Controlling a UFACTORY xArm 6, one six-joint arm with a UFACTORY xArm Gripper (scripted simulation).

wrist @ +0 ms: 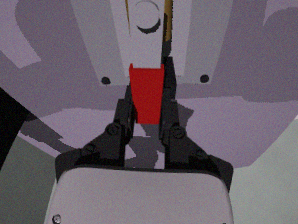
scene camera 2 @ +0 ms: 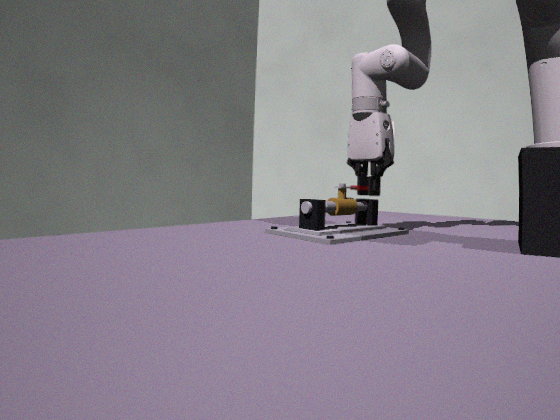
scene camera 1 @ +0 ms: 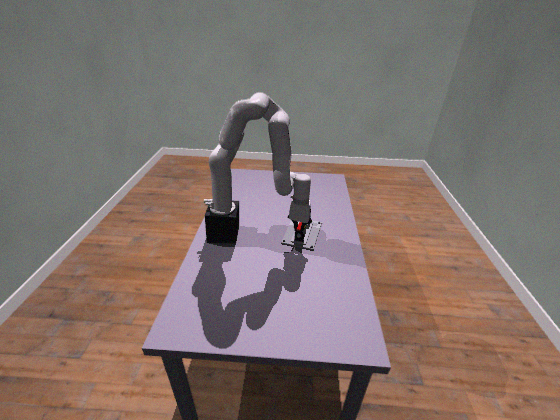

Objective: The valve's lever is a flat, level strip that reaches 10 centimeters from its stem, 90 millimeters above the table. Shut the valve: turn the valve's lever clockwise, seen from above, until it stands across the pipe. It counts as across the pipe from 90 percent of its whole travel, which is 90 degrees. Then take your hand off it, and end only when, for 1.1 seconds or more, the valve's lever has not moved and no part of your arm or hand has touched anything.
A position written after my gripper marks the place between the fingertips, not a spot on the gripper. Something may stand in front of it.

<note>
I see my gripper (scene camera 2: 368,195).
My gripper also shows in the wrist view (wrist: 148,97).
</note>
